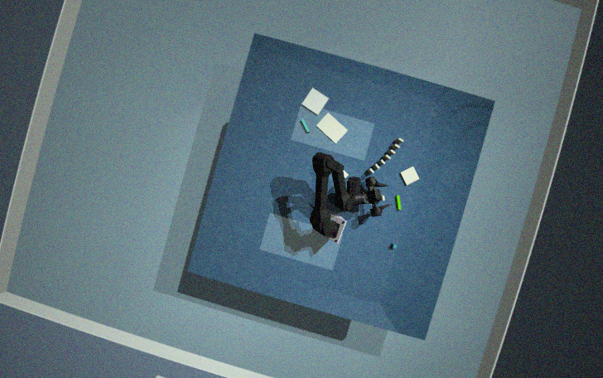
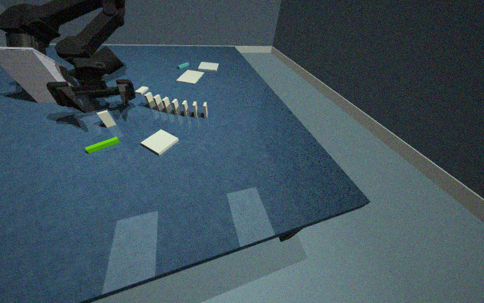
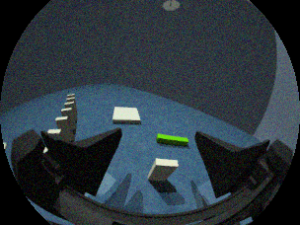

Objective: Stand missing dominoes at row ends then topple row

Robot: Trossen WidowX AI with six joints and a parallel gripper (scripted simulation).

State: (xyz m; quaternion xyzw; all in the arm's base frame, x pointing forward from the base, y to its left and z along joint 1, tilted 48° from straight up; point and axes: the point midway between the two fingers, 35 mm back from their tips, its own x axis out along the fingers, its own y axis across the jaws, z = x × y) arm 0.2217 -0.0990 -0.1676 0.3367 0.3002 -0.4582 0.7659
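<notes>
Right now my gripper tip is 2 cm past the green bar, 8 cm to the left of it and 6 cm above it. Also, from my gripper tip: teal bar 21 cm ahead, 49 cm to the left, 6 cm below; white square tile 13 cm ahead, 9 cm to the right, 6 cm below; teal cube 24 cm behind, 12 cm to the right, 6 cm below.
</notes>
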